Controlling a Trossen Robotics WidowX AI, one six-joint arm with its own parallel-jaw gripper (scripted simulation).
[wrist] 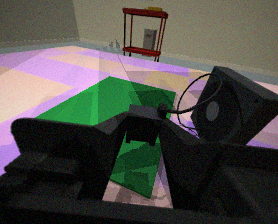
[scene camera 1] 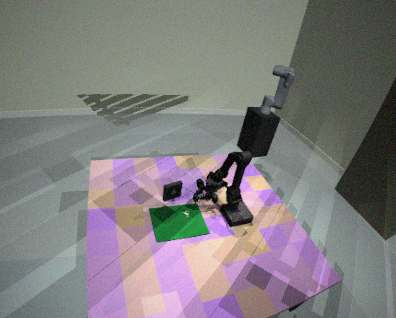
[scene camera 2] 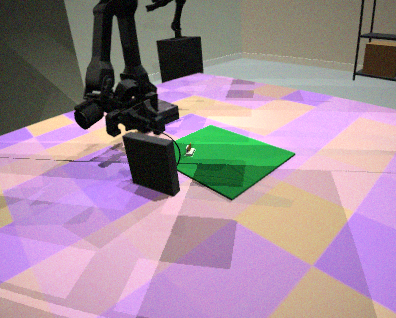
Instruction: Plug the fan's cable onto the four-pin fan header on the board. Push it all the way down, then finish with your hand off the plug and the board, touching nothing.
Scene:
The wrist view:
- my gripper
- dark plug
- green board
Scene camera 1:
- green board
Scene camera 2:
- my gripper
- dark square fan
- green board

